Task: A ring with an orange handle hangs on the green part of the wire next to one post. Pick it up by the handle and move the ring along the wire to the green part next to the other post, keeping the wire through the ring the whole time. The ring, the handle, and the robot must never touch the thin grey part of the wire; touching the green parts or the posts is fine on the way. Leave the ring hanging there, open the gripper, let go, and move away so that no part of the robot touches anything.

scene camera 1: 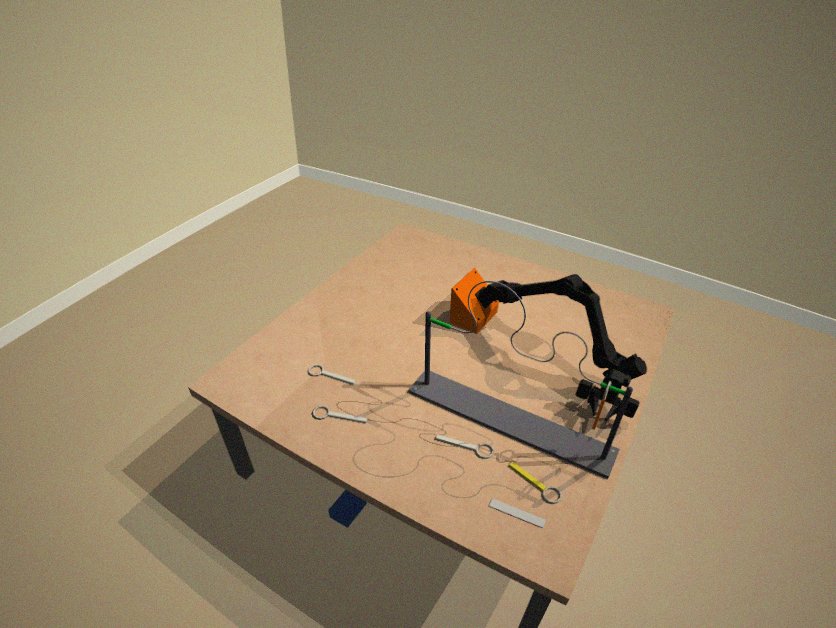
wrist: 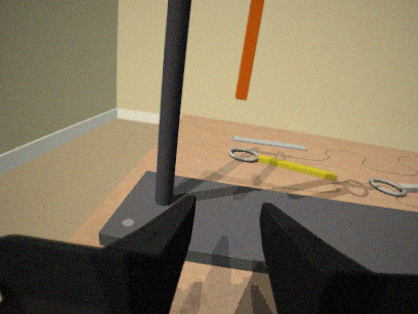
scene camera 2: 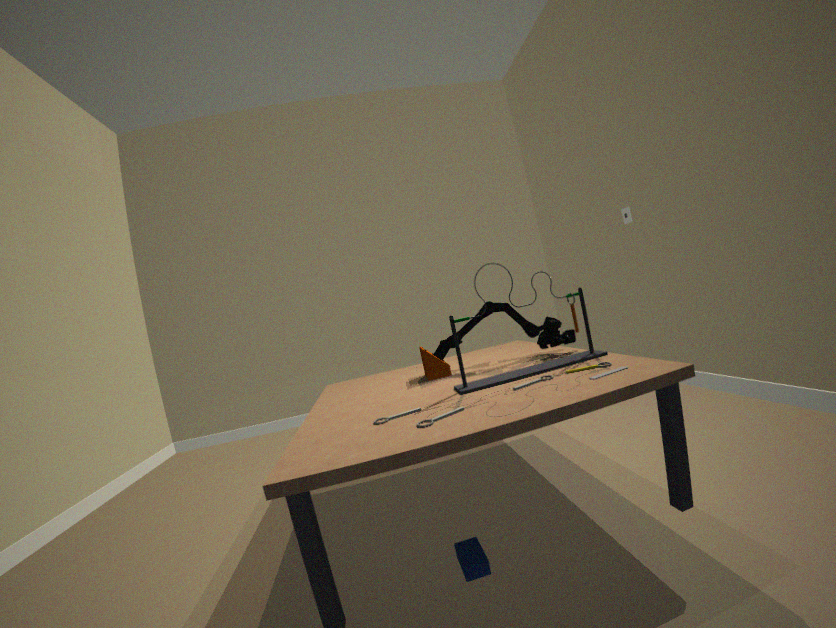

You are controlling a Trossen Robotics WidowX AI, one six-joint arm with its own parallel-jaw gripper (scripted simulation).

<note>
The pictures show: my gripper, a blue block and a yellow-handled ring.
My gripper is seen too in the wrist view.
</note>
